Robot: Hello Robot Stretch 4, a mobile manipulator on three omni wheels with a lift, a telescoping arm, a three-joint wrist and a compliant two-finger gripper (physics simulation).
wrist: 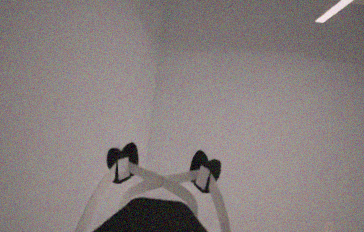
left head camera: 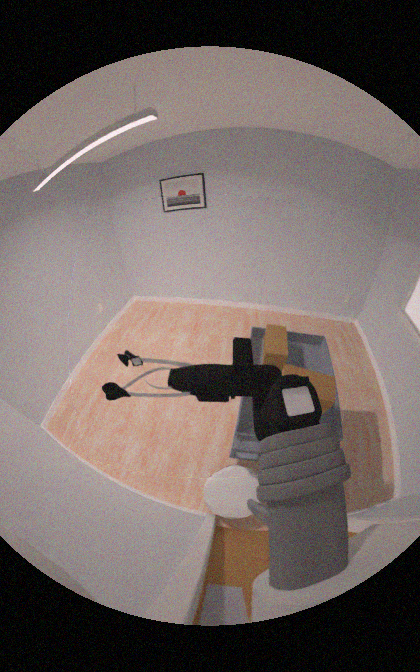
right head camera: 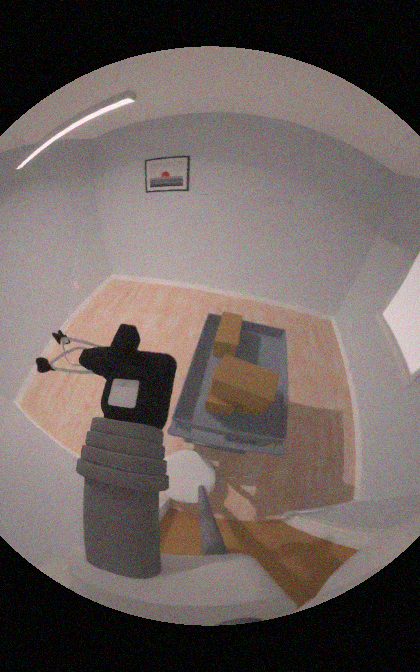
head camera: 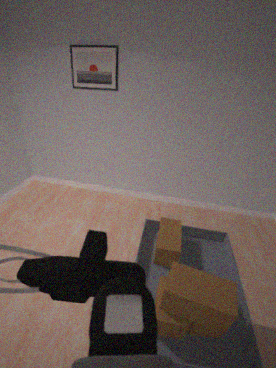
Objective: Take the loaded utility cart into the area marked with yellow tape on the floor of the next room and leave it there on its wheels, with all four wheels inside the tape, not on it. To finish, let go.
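Places are measured from the robot's base along level axes (x ahead, y left, z up), in millimetres.
Pixels of known places: gripper, fingertip midpoint: (wrist: 164, 159).
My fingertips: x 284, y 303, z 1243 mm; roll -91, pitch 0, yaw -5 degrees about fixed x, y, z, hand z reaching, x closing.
Ahead of a thing's pixels: the offset from my fingertips to its middle. Level surfaces: height alone.
The blue-grey utility cart (head camera: 220, 257) (left head camera: 312, 352) (right head camera: 270, 352) stands upright to the right of my wrist, its long side running away from me. Its tray holds a narrow cardboard box {dy -531, dx +428, dz -418 mm} (head camera: 168, 244) (left head camera: 275, 342) (right head camera: 228, 333) at the far end, a large box {dy -545, dx +91, dz -300 mm} (head camera: 205, 295) (left head camera: 322, 387) (right head camera: 245, 381) in the middle and a smaller box (right head camera: 220, 404) beside it. The cart's wheels are hidden. My gripper (left head camera: 122, 375) (right head camera: 52, 351) (wrist: 164, 159) is open and empty, pointing left over the floor, away from the cart. Yellow tape does not show.
Light wood floor {dz -1271 mm} (head camera: 45, 215) (left head camera: 165, 440) lies left of the cart. A wall with a framed picture (head camera: 94, 67) (left head camera: 183, 192) (right head camera: 167, 174) stands behind it. A white round shape (left head camera: 231, 491) (right head camera: 190, 476) is near the cart's near end. Darker orange flooring (right head camera: 182, 532) shows at the bottom.
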